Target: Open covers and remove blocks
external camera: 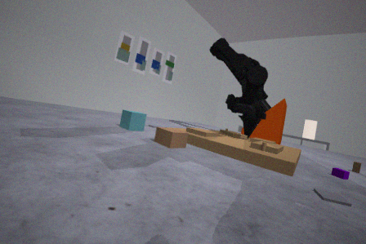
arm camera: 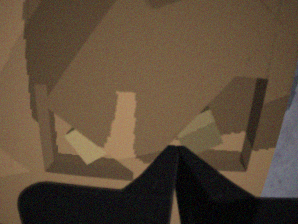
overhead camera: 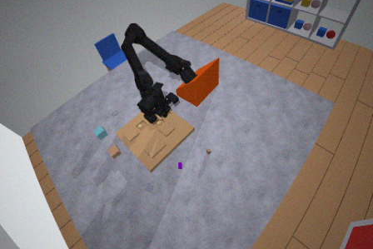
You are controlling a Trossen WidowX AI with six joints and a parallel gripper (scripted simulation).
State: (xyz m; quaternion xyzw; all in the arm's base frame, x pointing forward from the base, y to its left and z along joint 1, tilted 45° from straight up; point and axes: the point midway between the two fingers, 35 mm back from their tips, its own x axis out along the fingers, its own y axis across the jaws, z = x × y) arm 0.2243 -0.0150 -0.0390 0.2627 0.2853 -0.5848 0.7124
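Right now the tan puzzle board is 90 mm ahead of my gripper tip and 30 mm to the left of it. Also, from my gripper tip: cyan block 320 mm ahead, 170 mm to the right; small brown block 30 mm behind, 290 mm to the left, 10 mm below; purple block 110 mm ahead, 250 mm to the left, 20 mm below.
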